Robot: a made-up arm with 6 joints.
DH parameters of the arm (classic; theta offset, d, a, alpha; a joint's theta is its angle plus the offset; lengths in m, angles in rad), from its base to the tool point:
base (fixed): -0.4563 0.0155 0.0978 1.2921
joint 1: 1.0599 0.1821 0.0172 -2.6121
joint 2: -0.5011 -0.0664 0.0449 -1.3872
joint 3: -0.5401 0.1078 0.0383 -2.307
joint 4: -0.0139 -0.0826 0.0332 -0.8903
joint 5: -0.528 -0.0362 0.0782 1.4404
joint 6: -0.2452 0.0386 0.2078 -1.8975
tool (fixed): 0.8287 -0.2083 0 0
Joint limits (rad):
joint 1: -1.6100..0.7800
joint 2: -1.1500..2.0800
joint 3: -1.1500..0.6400
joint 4: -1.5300..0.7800
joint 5: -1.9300..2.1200
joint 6: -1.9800..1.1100
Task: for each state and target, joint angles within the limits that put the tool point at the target. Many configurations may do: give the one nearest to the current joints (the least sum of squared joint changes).
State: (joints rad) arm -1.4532 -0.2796 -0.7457 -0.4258 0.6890 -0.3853
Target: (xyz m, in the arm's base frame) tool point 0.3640 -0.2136 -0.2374
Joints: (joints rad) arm -1.3534 -0.1693 -1.0368 0.0755 0.7861 -0.9279
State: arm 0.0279 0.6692 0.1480 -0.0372 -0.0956 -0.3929
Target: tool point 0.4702 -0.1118 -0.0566
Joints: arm 0.1047 0.7802 -0.2988 0.4141 0.0059 -0.6854
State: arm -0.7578 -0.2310 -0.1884 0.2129 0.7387 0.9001
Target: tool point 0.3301 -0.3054 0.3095
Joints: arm -1.2170 -0.1138 -0.0310 0.6462 0.1710 1.1100
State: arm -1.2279 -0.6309 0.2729 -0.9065 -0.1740 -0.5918
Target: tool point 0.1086 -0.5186 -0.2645
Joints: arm -1.5114 -0.8688 -0.1196 -1.0064 -0.3141 -0.0787
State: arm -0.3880 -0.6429 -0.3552 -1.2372 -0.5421 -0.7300
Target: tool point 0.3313 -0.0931 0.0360
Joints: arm -0.1278 -0.8285 0.0589 -1.3075 -0.8093 -1.0969
